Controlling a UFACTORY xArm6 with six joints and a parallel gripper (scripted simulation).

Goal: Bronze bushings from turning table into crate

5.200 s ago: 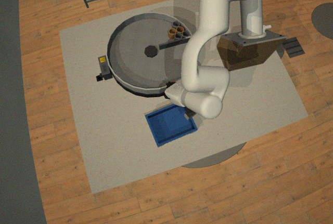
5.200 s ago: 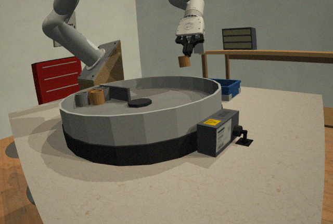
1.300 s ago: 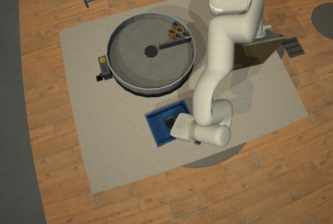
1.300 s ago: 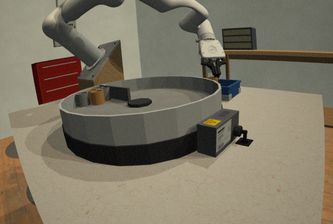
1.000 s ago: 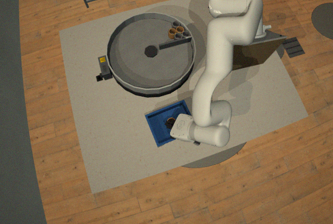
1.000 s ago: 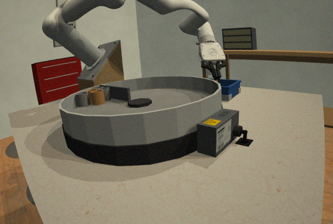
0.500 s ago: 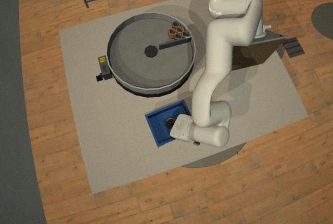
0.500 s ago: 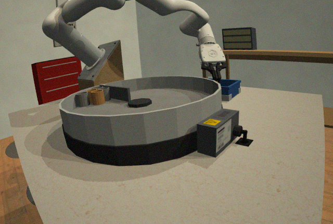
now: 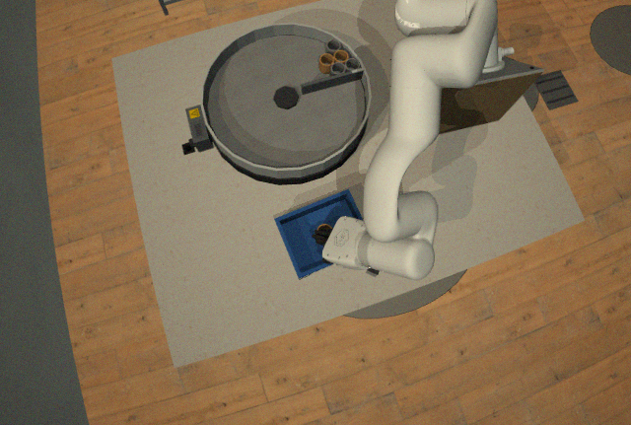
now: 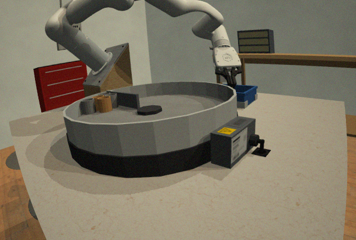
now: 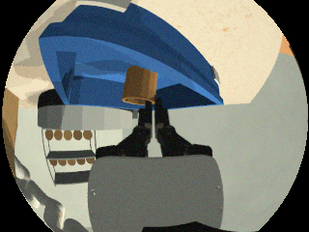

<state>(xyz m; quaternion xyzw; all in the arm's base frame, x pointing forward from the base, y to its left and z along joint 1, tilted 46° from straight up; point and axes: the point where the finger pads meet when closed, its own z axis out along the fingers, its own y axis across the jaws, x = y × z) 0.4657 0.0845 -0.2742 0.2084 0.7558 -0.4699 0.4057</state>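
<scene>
My gripper is now 10 mm past the blue crate, 10 mm to the left of it and 50 mm above it. From my hand the other things lie so: turning table: 20 mm behind, 370 mm to the right, 20 mm below.
</scene>
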